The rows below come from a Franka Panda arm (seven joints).
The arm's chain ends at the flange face. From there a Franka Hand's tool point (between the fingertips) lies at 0.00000 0.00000 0.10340 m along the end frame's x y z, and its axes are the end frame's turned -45 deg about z.
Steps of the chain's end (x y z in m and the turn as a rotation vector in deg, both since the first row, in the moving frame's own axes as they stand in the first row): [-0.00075 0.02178 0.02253 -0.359 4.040 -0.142]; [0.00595 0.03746 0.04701 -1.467 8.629 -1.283]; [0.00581 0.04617 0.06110 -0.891 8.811 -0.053]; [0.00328 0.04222 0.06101 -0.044 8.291 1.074]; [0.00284 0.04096 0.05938 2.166 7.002 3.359]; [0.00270 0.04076 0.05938 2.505 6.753 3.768]
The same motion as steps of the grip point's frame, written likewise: [-0.01123 0.02047 0.02227 -3.111 2.603 -0.142]; [-0.01303 0.04343 0.04581 -7.139 5.064 -1.283]; [-0.01847 0.04908 0.05987 -6.860 5.600 -0.053]; [-0.01715 0.04287 0.05993 -5.894 5.832 1.074]; [-0.01547 0.03746 0.05854 -3.420 6.483 3.359]; [-0.01532 0.03652 0.05856 -3.004 6.546 3.768]
